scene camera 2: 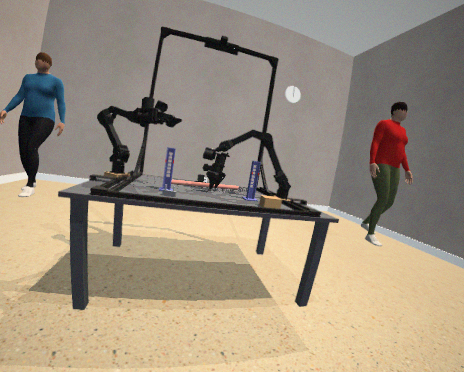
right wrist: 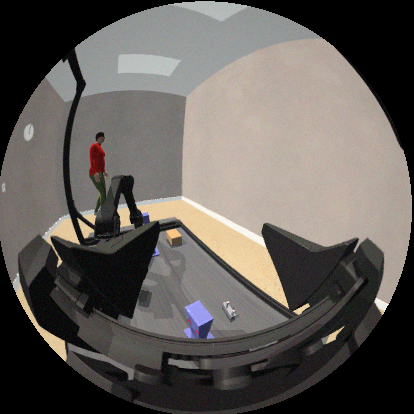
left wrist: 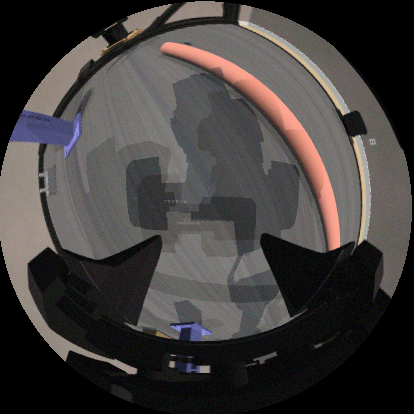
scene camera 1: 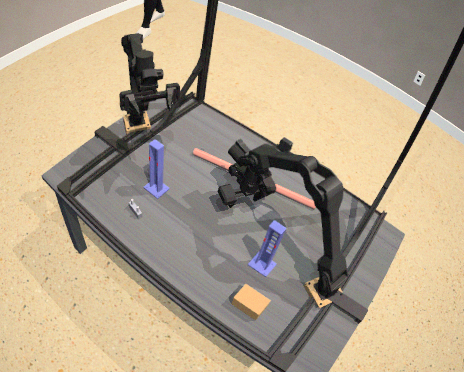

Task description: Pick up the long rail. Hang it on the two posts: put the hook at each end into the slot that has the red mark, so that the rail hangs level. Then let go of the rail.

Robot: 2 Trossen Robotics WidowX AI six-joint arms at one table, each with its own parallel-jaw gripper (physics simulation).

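Where they show: left gripper, fingertip midpoint: [scene camera 2: 212,188] [left wrist: 212,240] [scene camera 1: 241,203]; right gripper, fingertip midpoint: [scene camera 2: 176,118] [right wrist: 212,227] [scene camera 1: 154,111]; left arm's base, origin of the base link: [scene camera 2: 282,197] [scene camera 1: 325,289]; right arm's base, origin of the base link: [scene camera 2: 117,172] [scene camera 1: 136,120].
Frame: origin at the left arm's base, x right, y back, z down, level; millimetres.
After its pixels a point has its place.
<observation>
The long pink rail [scene camera 1: 212,159] @[y -616, x -131, z 3 mm] [scene camera 2: 227,187] @[y -367, x 82, z 13 mm] [left wrist: 300,135] @[y -501, x -28, z 0 mm] lies on the table, partly hidden by the left arm in scene camera 1; its hooks cannot be made out. Two upright blue slotted posts with red marks stand on the table: one post [scene camera 1: 156,167] @[y -577, x -356, z -67 mm] [scene camera 2: 170,167] @[y -562, x -350, z -96 mm] [left wrist: 45,127] [right wrist: 200,317] @[y -572, x -363, z -189 mm] at the picture's left, the other post [scene camera 1: 270,245] @[y -178, x -133, z -78 mm] [scene camera 2: 253,180] @[y -170, x -131, z -77 mm] [left wrist: 189,334] @[y -193, x -141, z 0 mm] at the right. My left gripper [scene camera 1: 251,192] [scene camera 2: 214,186] @[y -403, x -109, z 9 mm] [left wrist: 212,240] @[y -403, x -109, z 9 mm] is open, pointing down above the table beside the rail. My right gripper [scene camera 1: 153,101] @[y -551, x -372, z -333 mm] [scene camera 2: 179,121] @[y -551, x -372, z -333 mm] [right wrist: 212,227] @[y -551, x -372, z -333 mm] is open and empty, raised high near its base.
An orange block [scene camera 1: 251,301] @[y -47, x -246, z -26 mm] [scene camera 2: 270,201] @[y -52, x -274, z -10 mm] [right wrist: 174,237] @[y -94, x -254, z -22 mm] lies near the right post, on the side away from the rail. A small grey bracket [scene camera 1: 135,208] @[y -484, x -459, z 0 mm] [left wrist: 49,181] @[y -485, x -450, z 7 mm] [right wrist: 229,310] @[y -494, x -460, z 0 mm] lies near the left post. A black frame [scene camera 2: 274,100] @[y -204, x 359, z -676 mm] rises over the table.
</observation>
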